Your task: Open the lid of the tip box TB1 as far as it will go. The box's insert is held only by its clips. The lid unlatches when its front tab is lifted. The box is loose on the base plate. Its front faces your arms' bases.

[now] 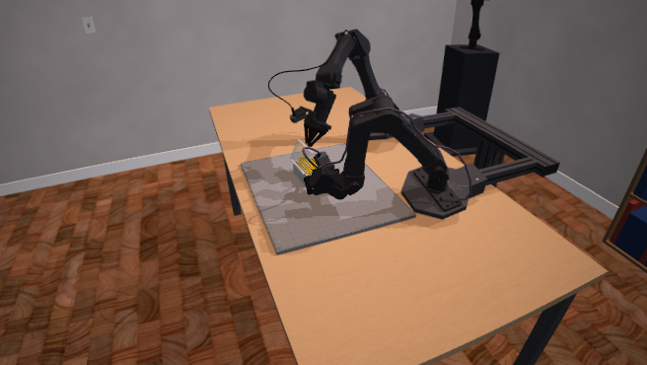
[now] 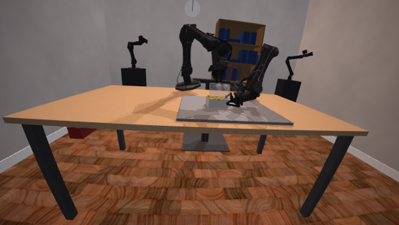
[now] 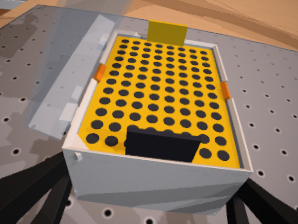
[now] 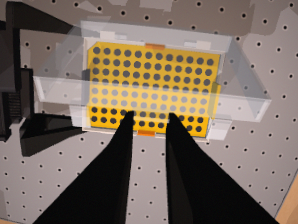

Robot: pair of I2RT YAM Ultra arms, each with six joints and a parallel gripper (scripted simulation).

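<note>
Right now my left hand is 5 cm to the left of the yellow hole-grid insert, 2 cm below it and 1 cm short of it. The rest, counted from my left hand: tip box (5 cm to the right, 3 cm above, 1 cm ahead).
</note>
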